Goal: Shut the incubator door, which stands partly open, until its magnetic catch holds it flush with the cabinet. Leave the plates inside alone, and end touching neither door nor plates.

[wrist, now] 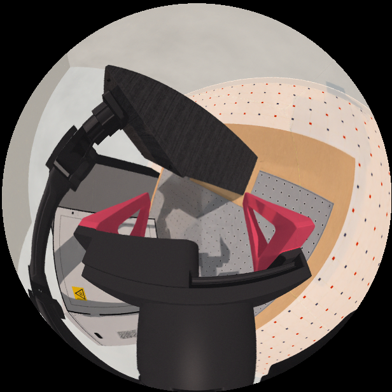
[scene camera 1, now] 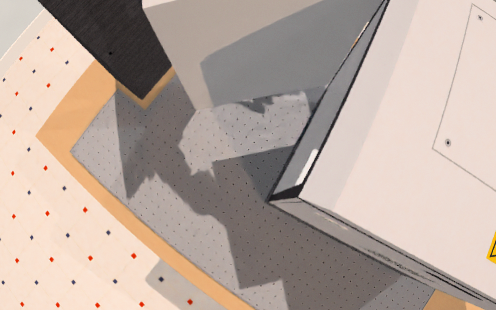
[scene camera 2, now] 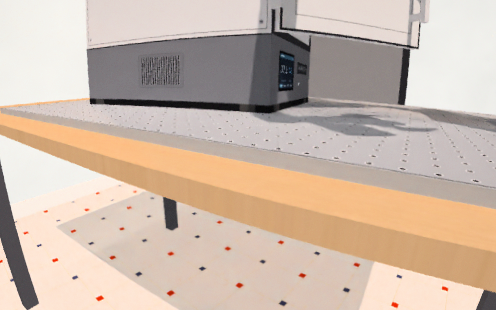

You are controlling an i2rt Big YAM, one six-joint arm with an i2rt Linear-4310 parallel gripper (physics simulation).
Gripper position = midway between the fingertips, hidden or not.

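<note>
Incubator door [scene camera 1: 220,59], visible also in the wrist view [wrist: 79,295]. Gripper [wrist: 196,197].
</note>
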